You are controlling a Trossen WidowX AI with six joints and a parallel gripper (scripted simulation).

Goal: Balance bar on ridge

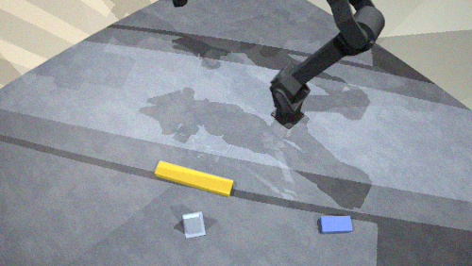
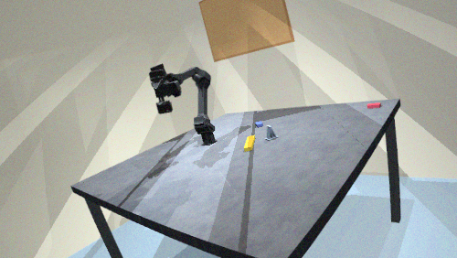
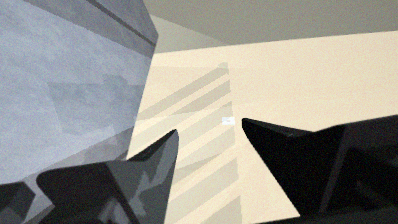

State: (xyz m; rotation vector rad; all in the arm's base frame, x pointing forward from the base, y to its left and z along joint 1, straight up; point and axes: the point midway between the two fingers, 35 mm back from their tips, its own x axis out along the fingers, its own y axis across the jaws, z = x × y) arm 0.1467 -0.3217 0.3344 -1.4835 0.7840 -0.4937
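The yellow bar is 130 mm ahead of my gripper tip, 330 mm to the left of it and 320 mm below it. From my gripper tip the other things lie so: red block (570 mm ahead, 850 mm to the left, 320 mm below); then grey ridge (190 mm ahead, 410 mm to the left, 300 mm below); then blue block (30 mm behind, 620 mm to the left, 320 mm below).
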